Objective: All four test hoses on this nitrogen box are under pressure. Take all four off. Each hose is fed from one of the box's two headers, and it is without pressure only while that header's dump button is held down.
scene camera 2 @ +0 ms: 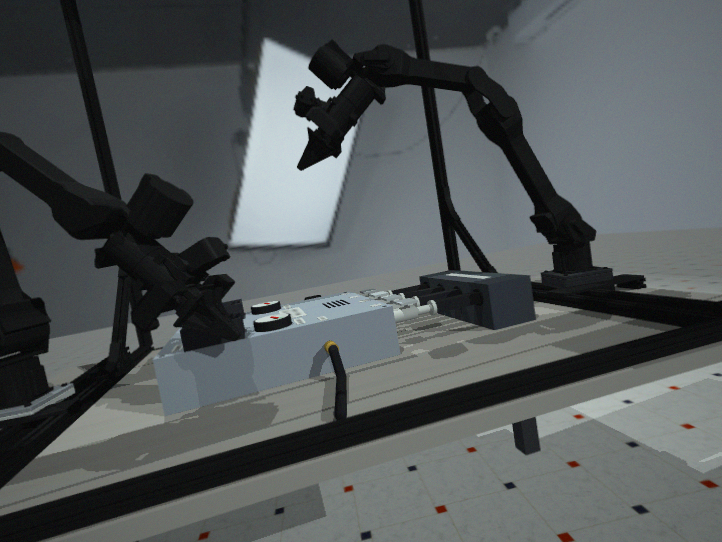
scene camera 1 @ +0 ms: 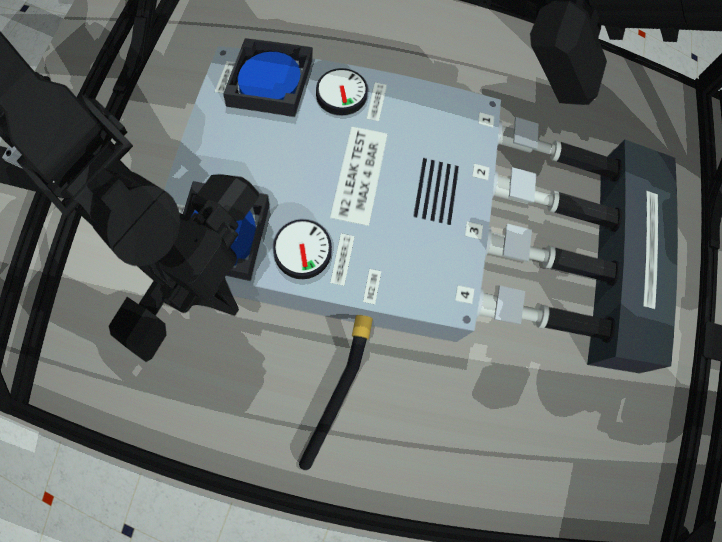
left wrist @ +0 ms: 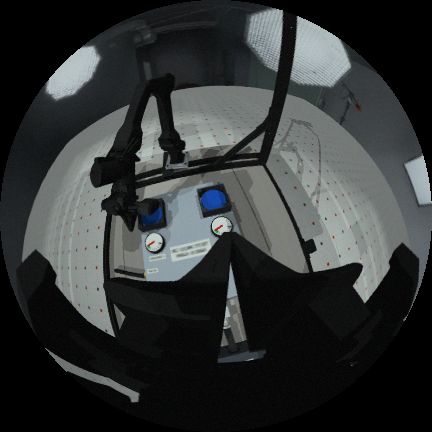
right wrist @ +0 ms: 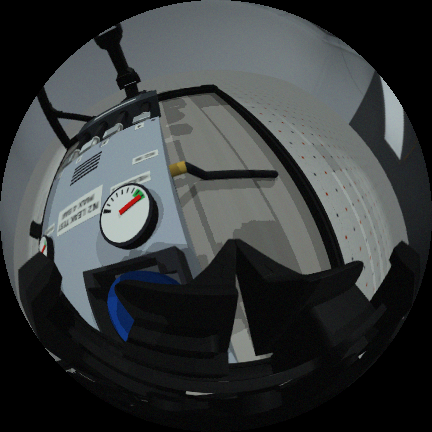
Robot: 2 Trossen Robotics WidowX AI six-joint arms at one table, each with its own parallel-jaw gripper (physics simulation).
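Places are measured from the left arm's base along level axes (x ahead, y left, z up), in centimetres.
Where they show: left gripper, fingertip midpoint: (scene camera 2: 298, 169) (left wrist: 228, 237); right gripper, fingertip midpoint: (scene camera 2: 238, 338) (scene camera 1: 234, 311) (left wrist: 131, 230) (right wrist: 232, 244); left arm's base, link origin: (scene camera 2: 574, 270) (right wrist: 132, 95); right arm's base, link origin: (scene camera 2: 18, 400) (left wrist: 176, 158).
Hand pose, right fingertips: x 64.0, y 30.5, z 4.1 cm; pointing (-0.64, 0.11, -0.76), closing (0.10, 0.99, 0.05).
Note:
Each offset is from my right fingertips to the top centre of the thing. "spot": to the spot under its first point.
The pale blue nitrogen box (scene camera 1: 291, 169) (scene camera 2: 279, 352) carries two blue dump buttons in black frames, header 1's {dx +9.6, dy -25.1, dz +0.7 cm} (scene camera 1: 268, 75) (left wrist: 214, 200) and header 2's {dx +5.1, dy -6.6, dz +0.7 cm} (scene camera 1: 244, 233) (left wrist: 151, 217) (right wrist: 117, 307). The header 1 gauge {spot: dx +2.4, dy -26.7, dz +0.5 cm} (scene camera 1: 332, 87) and header 2 gauge {spot: dx -2.3, dy -8.1, dz +0.6 cm} (scene camera 1: 291, 247) (right wrist: 117, 220) both have needles at the green mark. Hoses 1 {spot: dx -28.1, dy -34.8, dz -2.5 cm} (scene camera 1: 583, 159), 2 (scene camera 1: 583, 209), 3 (scene camera 1: 580, 264) and 4 {spot: dx -33.2, dy -14.9, dz -2.4 cm} (scene camera 1: 574, 322) are on their ports. My right gripper (scene camera 2: 242, 337) (right wrist: 232, 244) is shut and empty, low beside header 2's button frame, partly hiding the button. My left gripper (scene camera 2: 300, 167) (left wrist: 228, 237) is shut and empty, high above the box.
A dark block (scene camera 1: 635, 250) (scene camera 2: 513, 300) stands at the hoses' far ends. A black supply hose {spot: dx -12.7, dy +3.3, dz -7.5 cm} (scene camera 1: 335, 402) (scene camera 2: 340, 385) (right wrist: 235, 174) leaves the box through a brass fitting {spot: dx -11.8, dy -5.0, dz -4.0 cm} (scene camera 1: 362, 326) and lies on the table. Black frame rails (scene camera 1: 233, 478) (scene camera 2: 466, 379) border the table.

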